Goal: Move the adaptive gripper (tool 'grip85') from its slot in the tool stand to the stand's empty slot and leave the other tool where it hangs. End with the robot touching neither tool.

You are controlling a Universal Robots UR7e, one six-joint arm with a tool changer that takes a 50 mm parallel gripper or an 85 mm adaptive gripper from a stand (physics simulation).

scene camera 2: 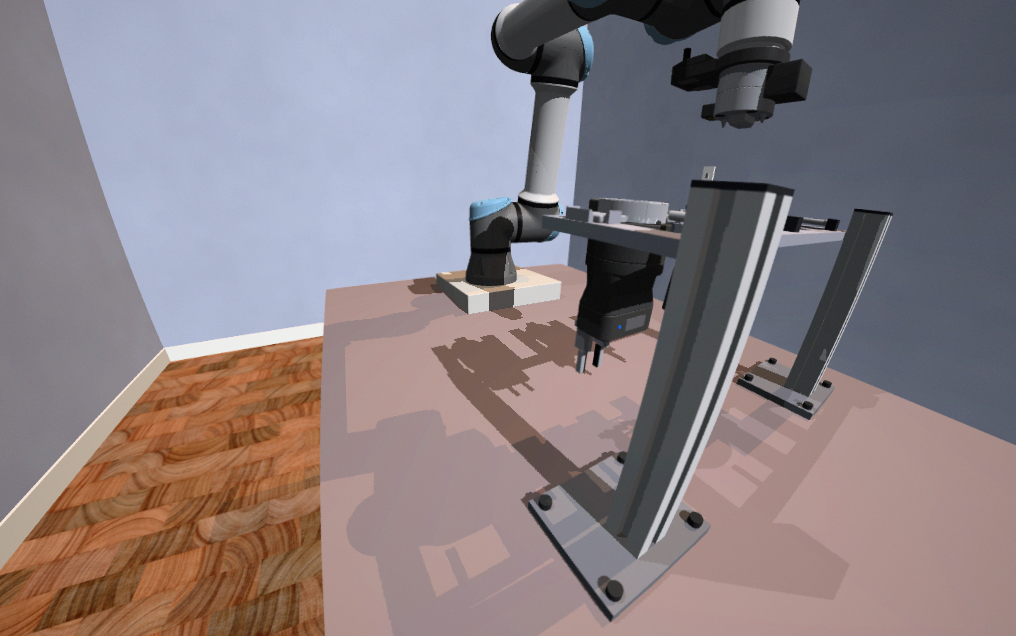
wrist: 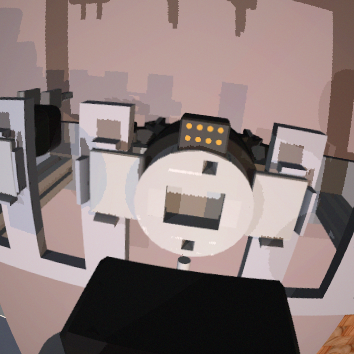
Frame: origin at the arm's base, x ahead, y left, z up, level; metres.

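Seen in the pictures: hand, its tool point: (scene camera 2: 742,116); arm's base, origin of its link: (scene camera 2: 491,279).
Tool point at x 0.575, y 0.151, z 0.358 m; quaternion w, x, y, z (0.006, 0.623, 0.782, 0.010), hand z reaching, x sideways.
Pixels of each thing's top centre, then the offset from my tool point to it. "*": a spot on its surface instead.
- arm's bare tool-changer end, a spot on its surface: (scene camera 2: 741,121) * dx +0.010, dy -0.012, dz -0.008 m
- far post, a spot on its surface: (scene camera 2: 839,300) * dx +0.066, dy +0.237, dz -0.223 m
- bracket, a spot on its surface: (wrist: 15,112) * dx -0.008, dy -0.123, dz -0.122 m
The arm's bare tool-changer end (scene camera 2: 742,118) is above the stand with no tool on it. In the wrist view, the adaptive gripper (wrist: 147,200) sits in a stand slot, its pale round coupling disc up, side wings on the brackets and contact block at its back edge. There is a gap between it and the arm. Its fingers are hidden, so their opening cannot be told. The parallel gripper (scene camera 2: 618,285) hangs upright in the stand plate (scene camera 2: 637,236) (wrist: 105,252), its two slim fingers pointing down. The near post hides part of the plate, so the empty slot cannot be made out.
The near post (scene camera 2: 697,337) and far post (scene camera 2: 839,300) carry the plate on bolted feet. Upright brackets (wrist: 90,117) (wrist: 312,142) flank the adaptive gripper. Another bracket (wrist: 15,112) stands at the left edge of the wrist view. The robot's base block (scene camera 2: 536,291) is at the back.
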